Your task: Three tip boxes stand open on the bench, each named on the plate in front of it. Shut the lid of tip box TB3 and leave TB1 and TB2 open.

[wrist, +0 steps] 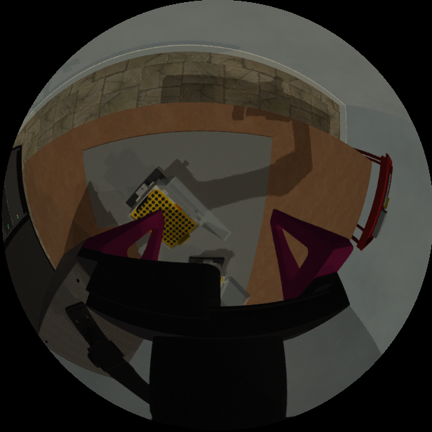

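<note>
A tip box (175, 222) with a yellow perforated rack stands left of the middle on the grey mat (240, 155). Its pale lid (212, 226) is open, on the box's right side. A dark plate holder with a pale label (142, 190) stands at its upper left; the name is too small to read. Part of a second tip box with its pale open lid (235, 291) shows at the bottom, mostly hidden by the gripper body. A third box cannot be made out. My gripper (217, 215) is open and empty; its left fingertip overlaps the first box's rack in view.
The brown bench top (320, 190) surrounds the mat. A red frame-like object (367, 227) is at the right edge. Black equipment with green lights (12, 200) stands at the far left. A black jointed part (102, 345) is at the lower left. The arm's shadow crosses the mat.
</note>
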